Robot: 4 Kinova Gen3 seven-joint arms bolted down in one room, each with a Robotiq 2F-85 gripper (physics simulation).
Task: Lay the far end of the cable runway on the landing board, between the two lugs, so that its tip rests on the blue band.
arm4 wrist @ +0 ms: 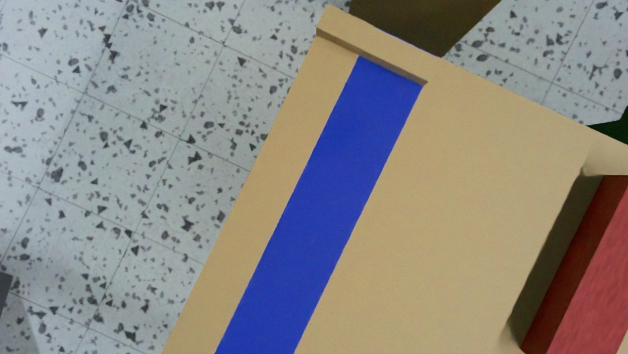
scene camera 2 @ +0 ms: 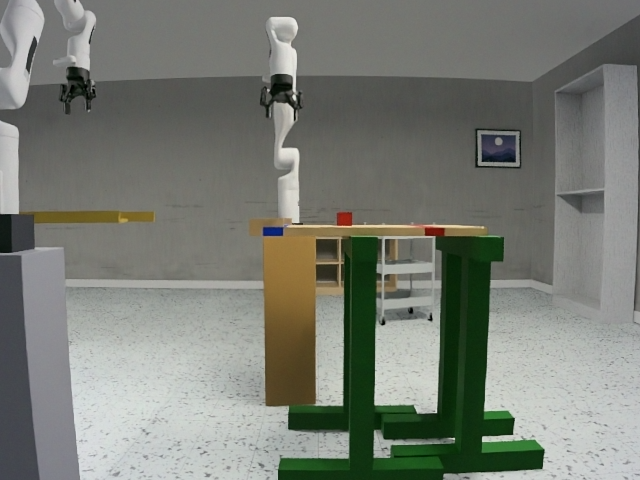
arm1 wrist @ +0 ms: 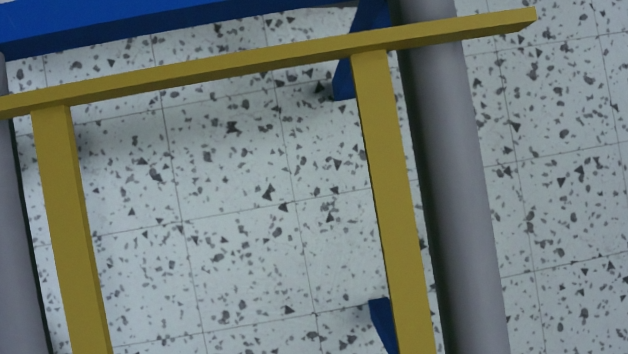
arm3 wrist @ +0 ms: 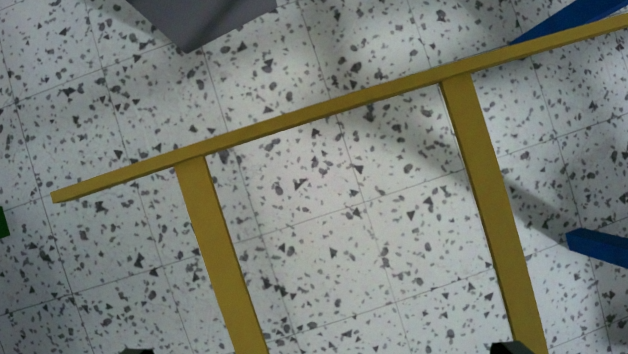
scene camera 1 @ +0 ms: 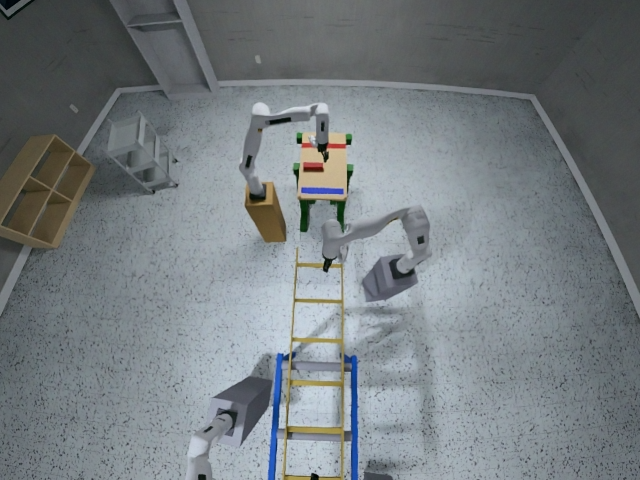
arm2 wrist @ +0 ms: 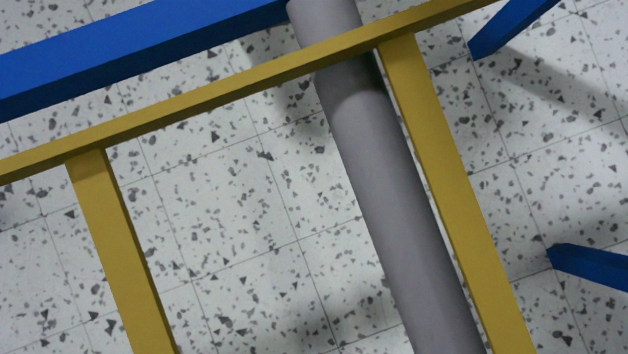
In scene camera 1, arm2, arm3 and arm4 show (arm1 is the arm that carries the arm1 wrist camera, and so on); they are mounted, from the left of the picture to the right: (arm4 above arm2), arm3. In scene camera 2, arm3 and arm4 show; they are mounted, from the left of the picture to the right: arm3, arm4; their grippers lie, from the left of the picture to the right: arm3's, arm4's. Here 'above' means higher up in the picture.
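Note:
The yellow runway (arm1 wrist: 395, 200) (arm2 wrist: 452, 190) (arm3 wrist: 492, 200) (scene camera 1: 317, 300) (scene camera 2: 77, 217) lies over grey rollers (arm1 wrist: 450, 150) (arm2 wrist: 390, 175) (scene camera 1: 317, 366); its far end hangs free, apart from the tan landing board (arm4 wrist: 450, 200) (scene camera 1: 336, 178). The blue band (arm4 wrist: 320, 200) (scene camera 1: 322, 191) crosses the board's near end. One tan lug (arm4 wrist: 375, 52) (scene camera 2: 258, 227) shows at its end; I cannot make out the other. Arm3's gripper (scene camera 1: 326, 268) (scene camera 2: 77, 109) is open above the runway's far end. Arm4's gripper (scene camera 1: 324, 157) (scene camera 2: 281, 116) is open above the board. A dark gripper tip shows low in scene camera 1, its state unclear. Arm1's gripper does not show.
A red block (arm4 wrist: 595, 270) (scene camera 1: 313, 166) (scene camera 2: 344, 218) lies on the board, which stands on green trestles (scene camera 1: 303, 214) (scene camera 2: 364, 335). A blue frame (arm1 wrist: 75, 15) (arm2 wrist: 150, 40) (scene camera 1: 276, 413) carries the rollers. Pedestals (scene camera 1: 268, 222) (scene camera 1: 253, 403) stand left of the board and frame.

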